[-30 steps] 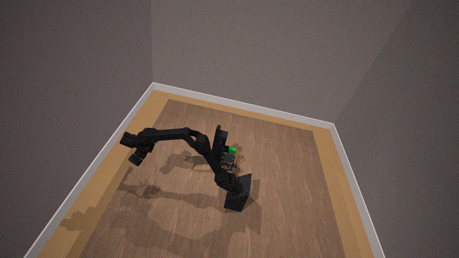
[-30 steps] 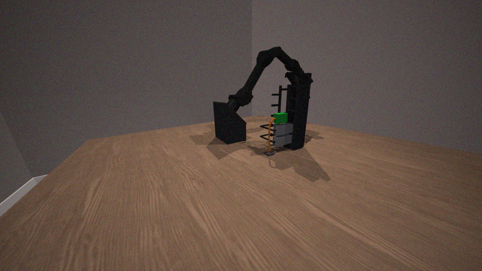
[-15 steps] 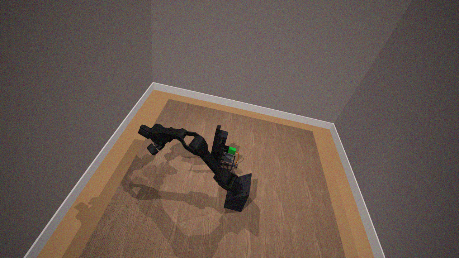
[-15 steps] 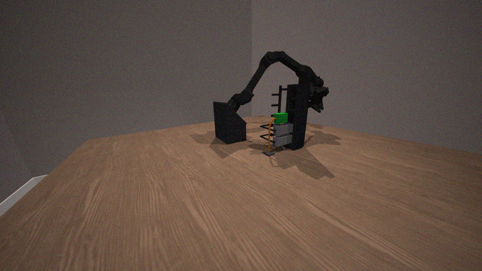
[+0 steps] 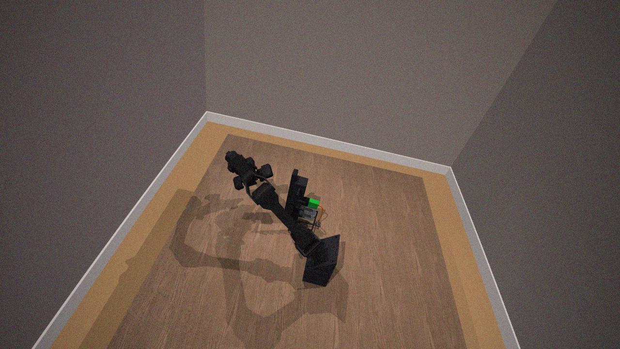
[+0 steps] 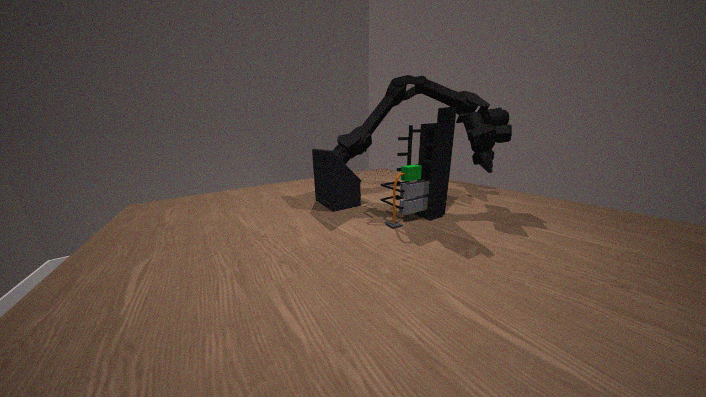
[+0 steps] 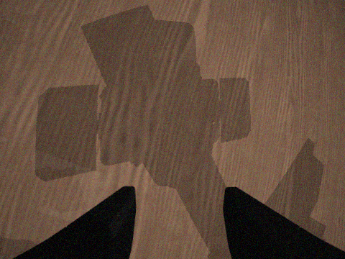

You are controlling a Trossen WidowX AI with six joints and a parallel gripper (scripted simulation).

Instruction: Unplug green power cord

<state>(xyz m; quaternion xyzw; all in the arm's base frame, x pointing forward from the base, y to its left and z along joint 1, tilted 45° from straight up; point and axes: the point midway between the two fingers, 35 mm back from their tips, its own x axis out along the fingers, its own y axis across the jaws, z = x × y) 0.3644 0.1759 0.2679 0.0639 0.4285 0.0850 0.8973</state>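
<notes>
Right now my gripper tip is 100 mm past the green plug, 250 mm to the left of it and 20 mm below it.
</notes>
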